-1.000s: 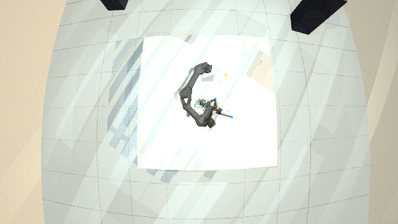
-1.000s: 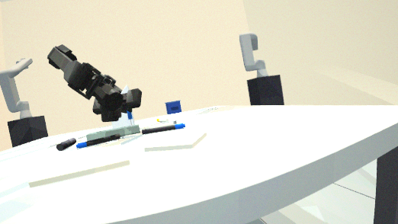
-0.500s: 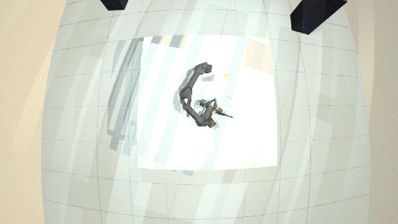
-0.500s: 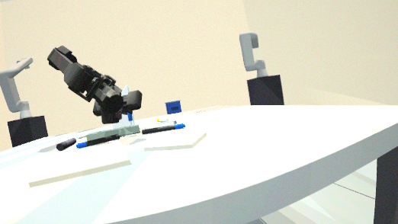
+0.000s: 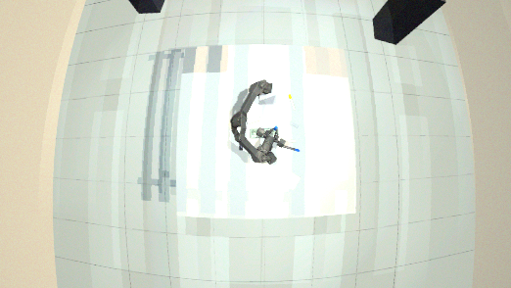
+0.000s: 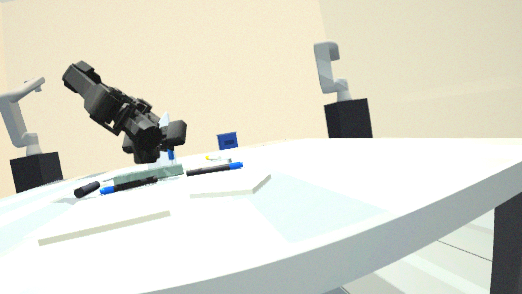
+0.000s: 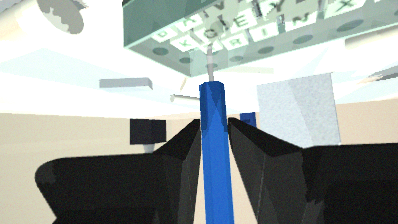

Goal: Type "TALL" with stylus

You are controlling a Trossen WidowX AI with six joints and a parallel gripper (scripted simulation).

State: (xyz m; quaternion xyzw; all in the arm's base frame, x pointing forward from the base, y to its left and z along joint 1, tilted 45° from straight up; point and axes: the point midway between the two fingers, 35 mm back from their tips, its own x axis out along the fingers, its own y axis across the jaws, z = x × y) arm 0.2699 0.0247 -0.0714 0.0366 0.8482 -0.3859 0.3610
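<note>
Now: gripper tip 12 cm past the flat pad, 2 cm to the right of it and 6 cm above it. The rest, counted from my gripper tip: black marker 11 cm ahead, 21 cm to the right, 6 cm below; yellow-tipped stick 23 cm behind, 10 cm to the left, 6 cm below; blue stylus 1 cm below.
</note>
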